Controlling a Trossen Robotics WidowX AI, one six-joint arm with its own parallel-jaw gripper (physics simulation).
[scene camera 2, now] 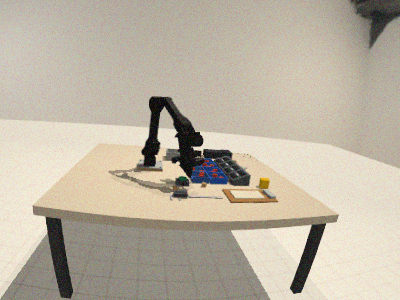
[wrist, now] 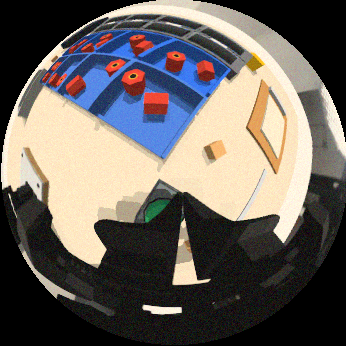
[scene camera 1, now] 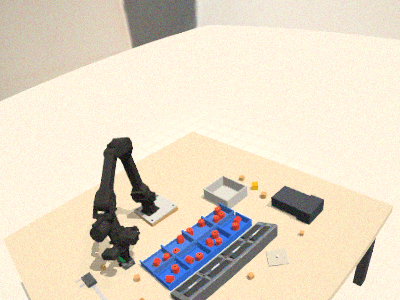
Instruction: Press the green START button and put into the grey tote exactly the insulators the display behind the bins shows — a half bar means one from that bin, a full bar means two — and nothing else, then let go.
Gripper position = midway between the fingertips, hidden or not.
My gripper (scene camera 1: 128, 261) is shut, holding nothing. Further things: a grey tote (scene camera 1: 224, 190) and a black box (scene camera 1: 304, 207).
My gripper also shows in the wrist view (wrist: 181, 195).
